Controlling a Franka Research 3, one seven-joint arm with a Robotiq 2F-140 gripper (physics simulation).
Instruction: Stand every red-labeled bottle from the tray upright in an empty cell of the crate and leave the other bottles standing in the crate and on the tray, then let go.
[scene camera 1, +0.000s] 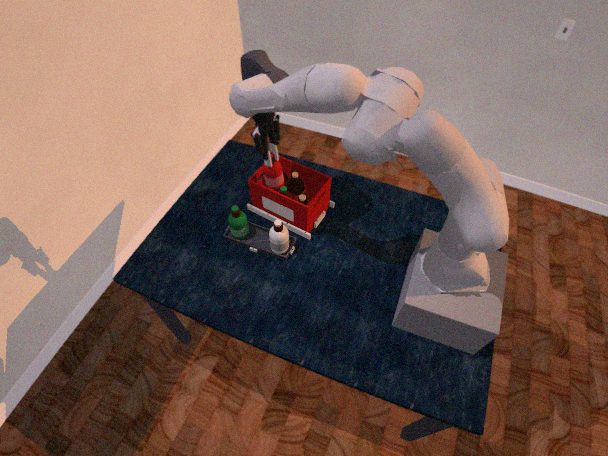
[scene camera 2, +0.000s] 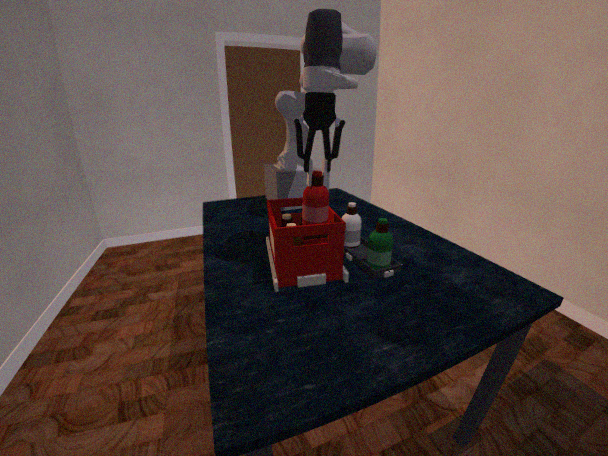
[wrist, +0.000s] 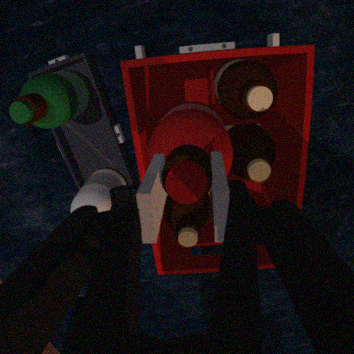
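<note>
My gripper (scene camera 1: 271, 156) (scene camera 2: 318, 181) (wrist: 188, 171) is shut on the neck of the red bottle (scene camera 1: 273, 179) (scene camera 2: 315, 204) (wrist: 192, 132). The bottle is upright at the left end of the red crate (scene camera 1: 324, 202) (scene camera 2: 312, 262) (wrist: 307, 125) in scene camera 1. Its lower part is inside the crate, and its base is hidden by the walls. Dark bottles with cream caps (scene camera 1: 296, 186) (wrist: 245, 87) and a green-capped one (scene camera 1: 283, 190) stand in other cells. A green bottle (scene camera 1: 238, 224) (scene camera 2: 380, 248) (wrist: 47, 101) and a white bottle (scene camera 1: 279, 239) (scene camera 2: 352, 229) (wrist: 92, 197) stand on the grey tray (scene camera 1: 258, 241) (wrist: 92, 142).
The crate and tray stand side by side on the dark blue table (scene camera 1: 280, 305) (scene camera 2: 320, 350). White brackets (scene camera 1: 322, 218) (scene camera 2: 311, 280) sit around the crate's foot. The arm's grey base (scene camera 1: 445, 320) stands at the table's right side in scene camera 1. Crate walls surround the held bottle.
</note>
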